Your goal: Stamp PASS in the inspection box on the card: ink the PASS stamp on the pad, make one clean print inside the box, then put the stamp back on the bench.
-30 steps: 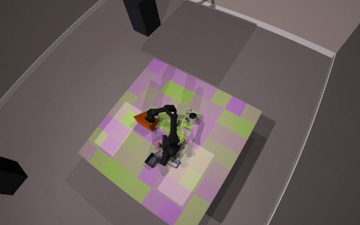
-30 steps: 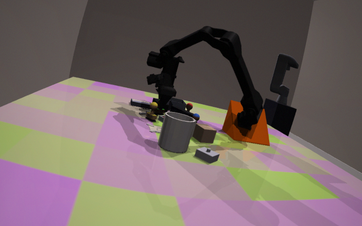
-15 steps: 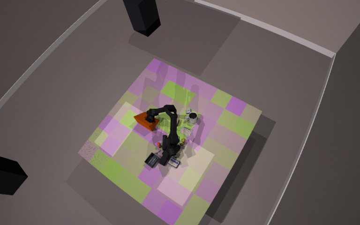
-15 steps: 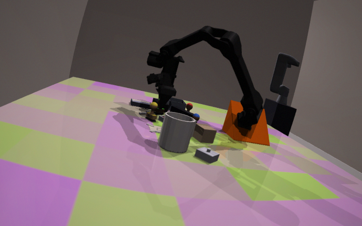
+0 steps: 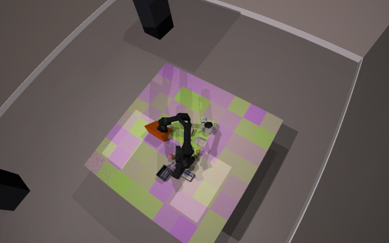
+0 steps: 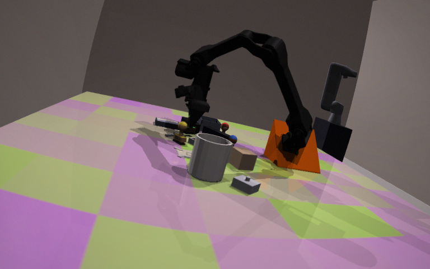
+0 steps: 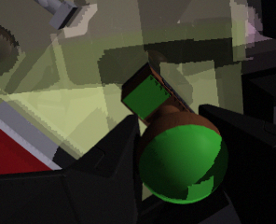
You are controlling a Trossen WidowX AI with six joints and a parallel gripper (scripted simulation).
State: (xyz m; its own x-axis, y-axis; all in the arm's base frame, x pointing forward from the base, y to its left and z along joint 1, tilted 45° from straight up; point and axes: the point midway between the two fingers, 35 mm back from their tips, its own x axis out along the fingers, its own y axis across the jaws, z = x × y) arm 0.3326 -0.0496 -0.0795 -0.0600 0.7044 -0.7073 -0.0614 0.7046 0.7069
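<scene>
The red ink pad lies 90 mm to the left of my gripper tip, 50 mm behind it and 30 mm below it. Also, from my gripper tip: green-knobbed stamp: right at my gripper tip; dark block: 100 mm behind, 20 mm below, 10 mm to the left; yellow-knobbed stamp: 120 mm to the left, 30 mm ahead, 10 mm below.
</scene>
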